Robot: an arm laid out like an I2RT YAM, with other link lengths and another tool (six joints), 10 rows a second.
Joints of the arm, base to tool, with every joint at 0 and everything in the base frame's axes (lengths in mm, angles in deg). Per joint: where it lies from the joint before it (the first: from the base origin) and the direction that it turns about. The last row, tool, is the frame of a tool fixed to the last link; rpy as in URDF.
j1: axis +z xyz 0 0 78.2
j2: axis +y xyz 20.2 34.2 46
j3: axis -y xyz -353.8 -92.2 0
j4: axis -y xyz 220.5 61.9 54
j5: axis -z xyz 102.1 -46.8 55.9
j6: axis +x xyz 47.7 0 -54.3
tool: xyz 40 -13 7 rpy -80.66 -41.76 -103.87
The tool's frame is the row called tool.
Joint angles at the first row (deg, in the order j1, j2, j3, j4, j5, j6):
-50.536, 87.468, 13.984, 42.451, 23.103, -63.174
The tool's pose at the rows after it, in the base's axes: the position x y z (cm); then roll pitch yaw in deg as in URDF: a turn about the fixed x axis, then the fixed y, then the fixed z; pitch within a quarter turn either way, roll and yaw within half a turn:
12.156, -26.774, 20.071, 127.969, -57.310, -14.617
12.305, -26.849, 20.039, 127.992, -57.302, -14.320
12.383, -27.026, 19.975, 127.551, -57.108, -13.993
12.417, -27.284, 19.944, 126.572, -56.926, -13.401
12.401, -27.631, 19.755, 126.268, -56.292, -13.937
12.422, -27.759, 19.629, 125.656, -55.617, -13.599
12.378, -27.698, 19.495, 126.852, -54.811, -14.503
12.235, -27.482, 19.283, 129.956, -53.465, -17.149
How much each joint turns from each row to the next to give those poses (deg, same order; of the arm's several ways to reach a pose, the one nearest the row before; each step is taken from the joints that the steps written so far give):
0.016, -0.016, -0.064, -0.088, -0.386, -0.059
0.067, 0.329, 0.107, 0.260, -0.216, -0.135
-0.085, 0.609, 0.058, 0.655, 0.124, -0.307
-0.215, 0.784, -0.009, 1.156, 0.286, -0.491
-0.265, 0.963, 0.335, 0.301, 0.715, -0.190
-0.019, 0.565, -0.001, 0.460, 0.480, -0.554
-0.025, -0.399, 0.511, -1.964, -0.119, -0.004
0.005, -1.214, 1.262, -4.918, -0.277, 0.729

